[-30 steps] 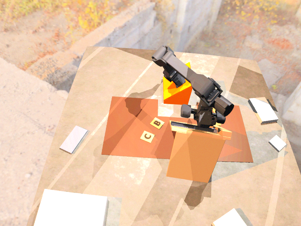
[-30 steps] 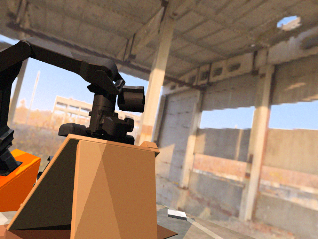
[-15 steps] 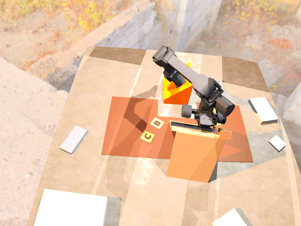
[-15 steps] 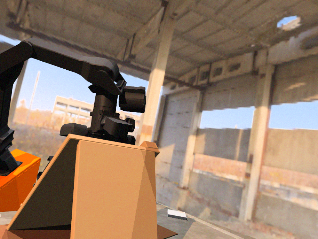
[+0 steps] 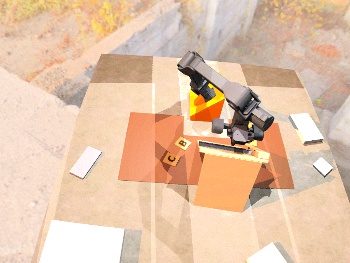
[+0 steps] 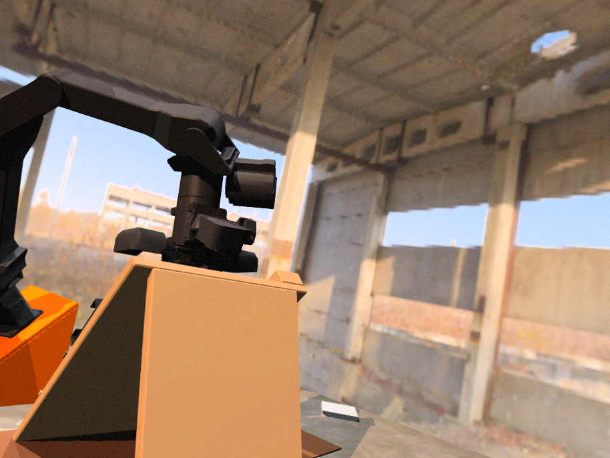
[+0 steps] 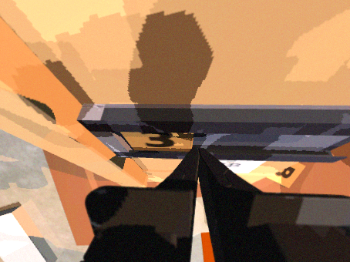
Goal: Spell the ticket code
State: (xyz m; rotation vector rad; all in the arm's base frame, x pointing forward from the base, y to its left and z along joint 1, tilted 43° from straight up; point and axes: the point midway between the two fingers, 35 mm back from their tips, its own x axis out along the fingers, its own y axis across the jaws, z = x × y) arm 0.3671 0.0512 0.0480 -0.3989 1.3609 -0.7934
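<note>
Now: the white ticket 80 mm below my gripper tip, 60 mm behind it and 30 mm to the right of it. Also, from my gripper tip: orange mat 190 mm below, 160 mm behind, 30 mm to the right; grey slab 590 mm to the right, 190 mm below, 90 mm behind.
</note>
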